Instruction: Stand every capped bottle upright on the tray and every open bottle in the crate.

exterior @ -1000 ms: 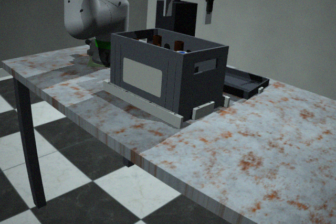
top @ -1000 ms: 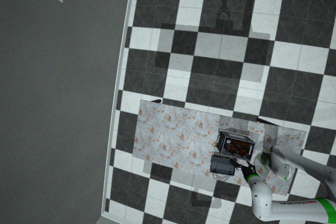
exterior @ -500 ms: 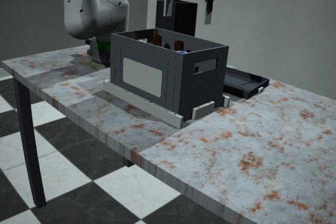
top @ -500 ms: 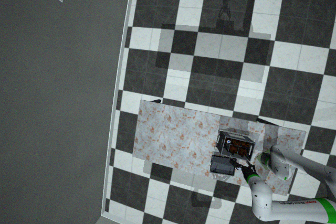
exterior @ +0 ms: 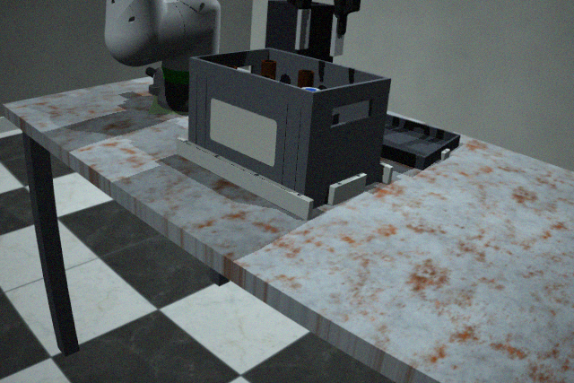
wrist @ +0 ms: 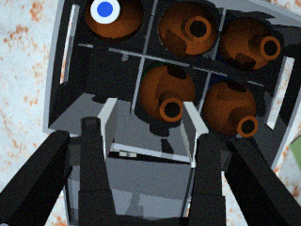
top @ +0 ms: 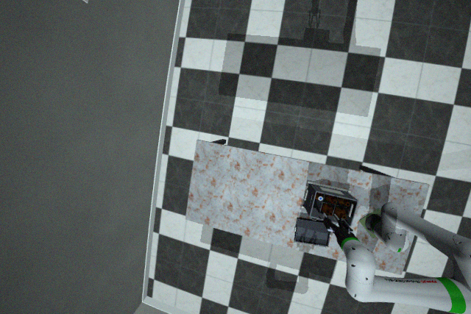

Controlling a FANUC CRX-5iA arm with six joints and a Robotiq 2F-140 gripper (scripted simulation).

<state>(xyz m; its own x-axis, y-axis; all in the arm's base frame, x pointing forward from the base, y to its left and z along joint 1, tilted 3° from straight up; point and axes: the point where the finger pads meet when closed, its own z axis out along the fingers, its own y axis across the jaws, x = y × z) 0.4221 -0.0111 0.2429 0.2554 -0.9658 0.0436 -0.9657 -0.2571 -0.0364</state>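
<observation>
Now: the capped bottle 70 mm ahead of my hand, 80 mm to the right of it and 140 mm below it. Also, from my hand: dark tray 30 mm behind, 240 mm to the left, 220 mm below; then dark grey crate 20 mm behind, 40 mm to the right, 150 mm below.
</observation>
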